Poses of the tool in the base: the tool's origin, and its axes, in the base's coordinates. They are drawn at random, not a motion.
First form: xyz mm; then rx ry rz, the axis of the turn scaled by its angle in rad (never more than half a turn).
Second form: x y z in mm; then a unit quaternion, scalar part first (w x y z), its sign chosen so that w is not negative. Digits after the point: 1 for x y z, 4 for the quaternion.
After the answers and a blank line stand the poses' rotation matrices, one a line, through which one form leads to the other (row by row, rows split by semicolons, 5 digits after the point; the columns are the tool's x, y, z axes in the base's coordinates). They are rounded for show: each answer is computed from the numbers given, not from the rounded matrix.
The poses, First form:
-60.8, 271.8, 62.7, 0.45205, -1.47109, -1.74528
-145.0, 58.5, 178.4, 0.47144, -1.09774, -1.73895
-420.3, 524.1, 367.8, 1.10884, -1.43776, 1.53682
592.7, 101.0, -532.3, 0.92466, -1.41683, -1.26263
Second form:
-60.8, 271.8, 62.7, 0.3962, 0.1784, -0.5805, -0.6887
-145.0, 58.5, 178.4, 0.4933, 0.1944, -0.4526, -0.7170
-420.3, 524.1, 367.8, 0.3722, 0.4326, -0.5610, 0.5996
592.7, 101.0, -532.3, 0.4928, 0.3811, -0.5840, -0.5204

-0.62246 0.33858 -0.70563; -0.75276 -0.01218 0.65819; 0.21426 0.94086 0.26245
-0.43772 0.53143 -0.72525; -0.88331 -0.10360 0.45720; 0.16783 0.84074 0.51477
-0.34852 -0.93182 0.10122; -0.03900 -0.09348 -0.99486; 0.93649 -0.35067 -0.00376
-0.22385 0.06774 -0.97227; -0.95808 0.16775 0.23227; 0.17883 0.98350 0.02735

